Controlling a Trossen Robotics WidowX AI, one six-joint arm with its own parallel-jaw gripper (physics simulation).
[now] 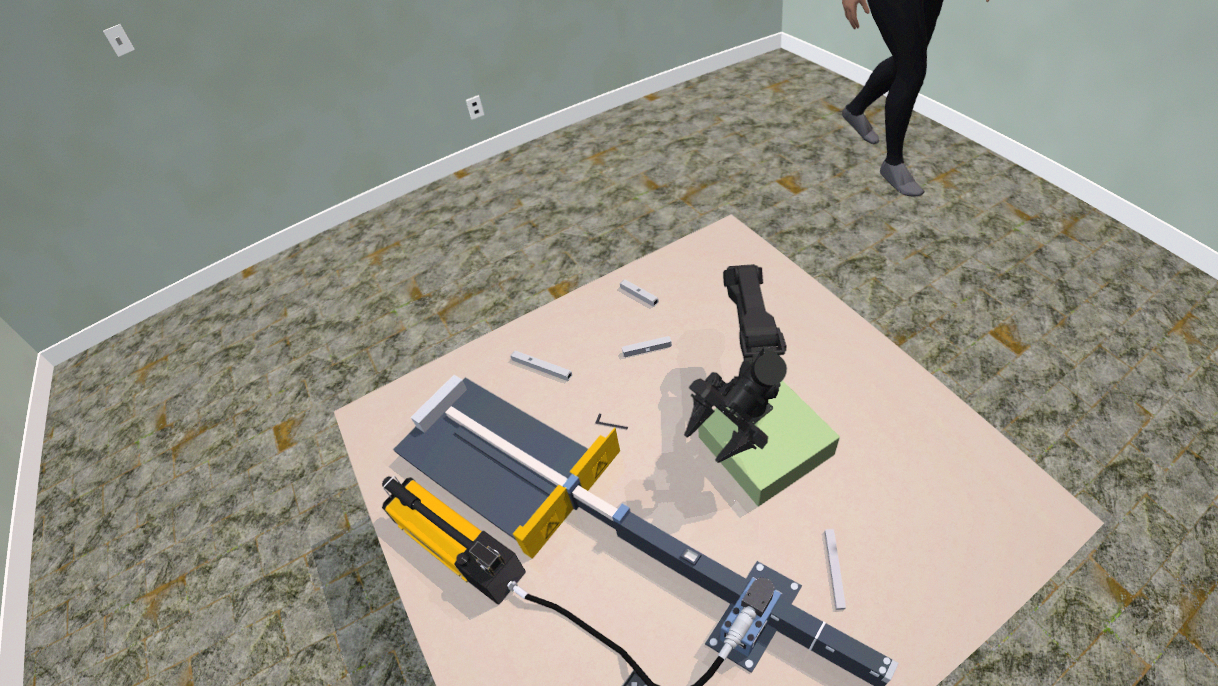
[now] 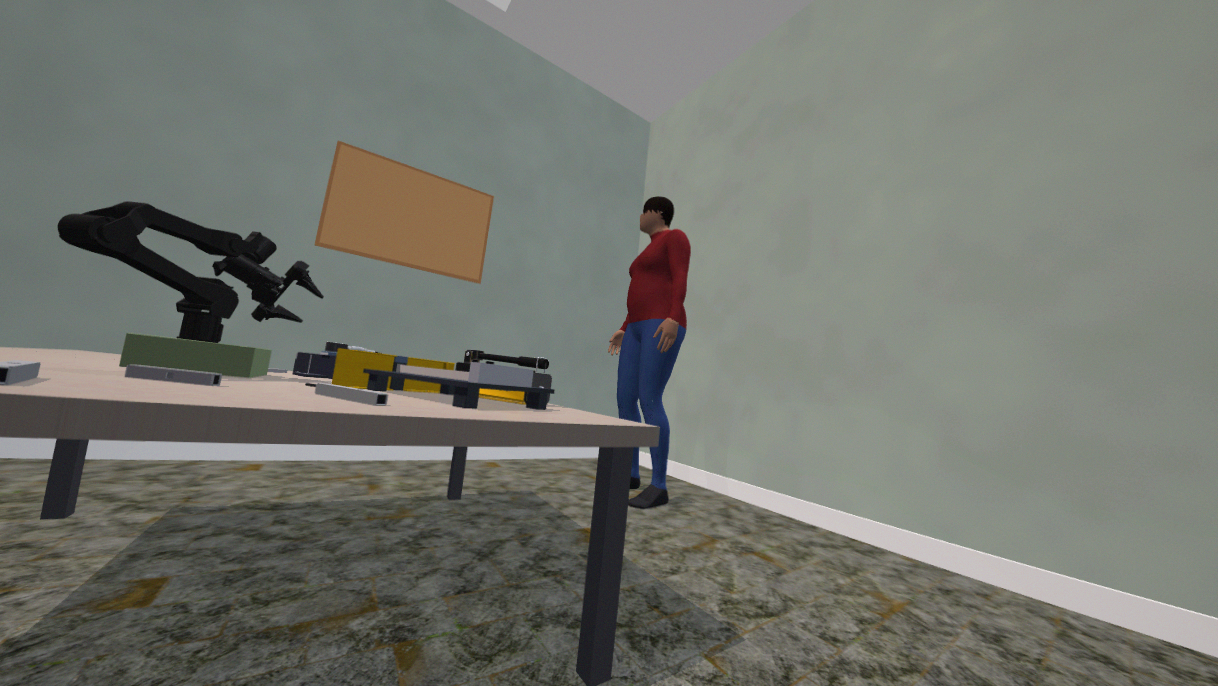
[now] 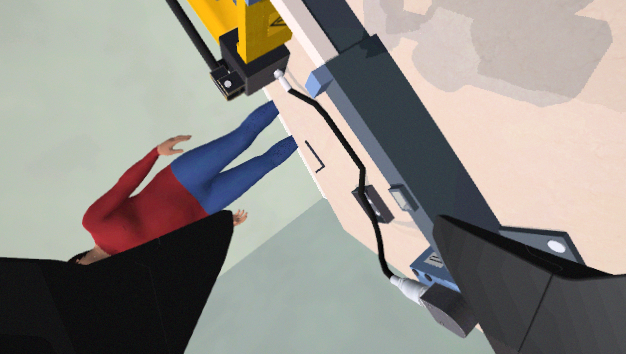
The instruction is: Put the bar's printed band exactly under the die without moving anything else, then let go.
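Where they show: gripper, fingertip midpoint: (image 1: pixel 701 449) (image 2: pixel 312 309) (image 3: pixel 334 222); arm's base, origin of the base link: (image 2: pixel 198 340).
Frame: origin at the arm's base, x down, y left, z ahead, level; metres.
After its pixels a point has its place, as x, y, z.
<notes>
A long pale bar (image 1: pixel 511 449) {0.001, -0.275, 0.463} (image 3: pixel 310 32) {0.008, -0.035, 0.382} runs from the dark plate, between yellow plates, into the dark guide rail (image 1: pixel 664 545) {-0.003, 0.117, 0.356} (image 3: pixel 400 120) {0.034, 0.091, 0.338}. A light grey block (image 1: pixel 438 403) {-0.017, -0.490, 0.533} (image 2: pixel 501 374) {0.000, -0.525, 0.516} sits at the bar's outer end. A press head (image 1: pixel 758 592) {-0.048, 0.312, 0.302} (image 3: pixel 450 310) {-0.042, 0.291, 0.288} in a blue frame stands over the rail; its die is hidden. A thin white line (image 1: pixel 818 635) {-0.004, 0.431, 0.267} crosses the rail beyond the head. I cannot make out a printed band on the bar. My gripper (image 1: pixel 705 447) {-0.122, 0.059, 0.207} (image 2: pixel 311 308) {-0.122, 0.059, 0.207} (image 3: pixel 334 222) {-0.122, 0.059, 0.207} is open and empty, high above the table, clear of the bar.
The yellow plates (image 1: pixel 596 464) {0.021, -0.131, 0.339} (image 2: pixel 362 366) {0.017, -0.137, 0.324} (image 3: pixel 265 25) {0.012, -0.086, 0.491} stand upright. A yellow-black pump (image 1: pixel 443 519) {-0.053, -0.188, 0.667} lies beside the dark plate, its black hose (image 1: pixel 588 626) {0.060, 0.128, 0.559} (image 3: pixel 362 170) {0.062, 0.205, 0.535} reaching the head. Several loose grey bars (image 1: pixel 541 364) {0.051, -0.476, 0.261} (image 1: pixel 834 569) {0.061, 0.357, 0.127} and a hex key (image 1: pixel 613 423) {0.066, -0.216, 0.232} lie around. The arm stands on a green block (image 1: pixel 784 443) {0.000, 0.110, 0.018} (image 2: pixel 196 355) {0.033, -0.050, 0.009}.
</notes>
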